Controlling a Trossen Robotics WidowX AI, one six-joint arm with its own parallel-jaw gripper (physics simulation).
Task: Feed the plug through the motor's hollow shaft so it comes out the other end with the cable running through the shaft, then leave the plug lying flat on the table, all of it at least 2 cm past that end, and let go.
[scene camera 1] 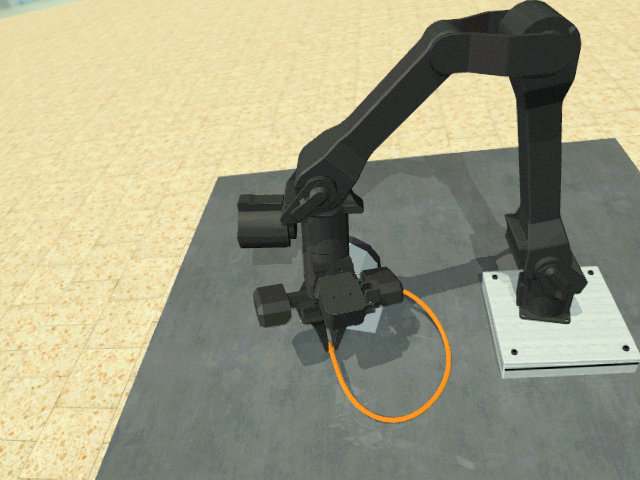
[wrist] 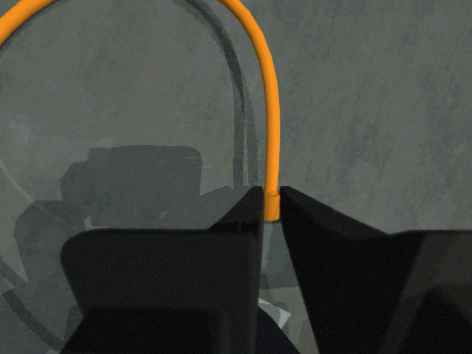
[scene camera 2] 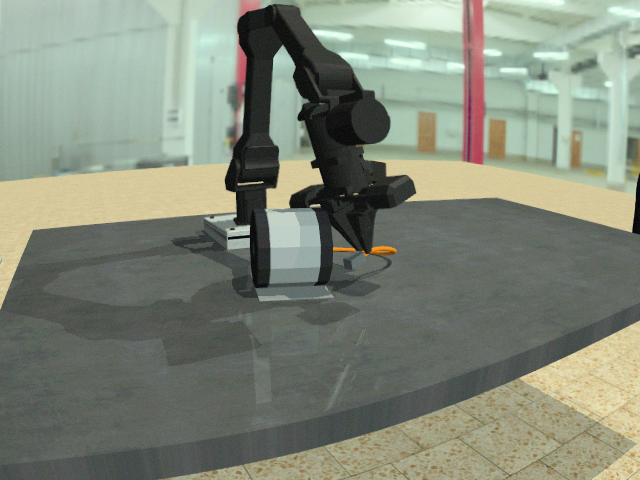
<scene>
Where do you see a grey plug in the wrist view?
At 274,245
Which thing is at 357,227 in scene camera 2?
The gripper.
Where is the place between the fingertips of the gripper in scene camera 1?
330,349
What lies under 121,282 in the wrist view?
The gripper.
</scene>
